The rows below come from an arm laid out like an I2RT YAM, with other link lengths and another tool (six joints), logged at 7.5 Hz.
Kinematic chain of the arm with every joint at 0, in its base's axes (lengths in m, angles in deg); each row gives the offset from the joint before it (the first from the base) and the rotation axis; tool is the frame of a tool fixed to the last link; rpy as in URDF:
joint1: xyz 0 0 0.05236 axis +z
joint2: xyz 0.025 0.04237 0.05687 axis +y
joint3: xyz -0.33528 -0.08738 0 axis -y
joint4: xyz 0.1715 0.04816 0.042 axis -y
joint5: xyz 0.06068 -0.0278 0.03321 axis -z
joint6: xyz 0.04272 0 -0.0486 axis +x
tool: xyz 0.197 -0.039 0.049 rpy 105.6 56.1 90
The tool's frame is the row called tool.
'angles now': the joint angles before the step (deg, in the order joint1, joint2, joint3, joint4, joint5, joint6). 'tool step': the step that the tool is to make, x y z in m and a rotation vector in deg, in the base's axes. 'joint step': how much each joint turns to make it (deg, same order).
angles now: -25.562 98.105 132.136 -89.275 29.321 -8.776
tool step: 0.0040 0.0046 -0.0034 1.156 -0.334 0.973
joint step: 0.143 -0.007 0.062 -0.261 -1.448 -0.008
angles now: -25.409 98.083 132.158 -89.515 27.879 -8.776
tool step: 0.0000 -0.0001 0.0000 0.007 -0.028 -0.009
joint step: -0.029 -0.006 -0.021 0.040 -0.027 -0.007
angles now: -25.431 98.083 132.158 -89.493 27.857 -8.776
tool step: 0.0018 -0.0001 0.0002 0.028 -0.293 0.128
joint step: -0.004 0.053 -0.036 0.353 -0.199 -0.026
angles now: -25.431 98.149 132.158 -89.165 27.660 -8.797
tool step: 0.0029 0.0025 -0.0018 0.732 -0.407 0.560
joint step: 0.007 0.016 0.040 0.017 -1.002 0.027
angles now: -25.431 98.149 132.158 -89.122 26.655 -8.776
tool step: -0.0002 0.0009 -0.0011 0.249 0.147 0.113
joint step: 0.010 0.003 0.023 -0.264 -0.192 0.008
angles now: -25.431 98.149 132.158 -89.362 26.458 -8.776
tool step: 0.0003 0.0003 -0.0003 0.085 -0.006 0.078
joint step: -0.001 0.007 0.000 -0.015 -0.110 -0.022
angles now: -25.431 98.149 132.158 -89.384 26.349 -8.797
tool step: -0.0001 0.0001 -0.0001 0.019 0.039 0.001
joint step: 0.012 0.011 0.035 -0.071 0.006 0.010
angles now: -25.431 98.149 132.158 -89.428 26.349 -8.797
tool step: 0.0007 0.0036 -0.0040 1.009 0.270 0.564
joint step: 0.025 0.009 -0.002 -0.667 -0.961 0.003
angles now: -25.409 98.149 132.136 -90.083 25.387 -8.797
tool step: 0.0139 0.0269 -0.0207 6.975 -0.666 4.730
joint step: -0.020 0.014 0.065 -2.280 -8.108 -0.458
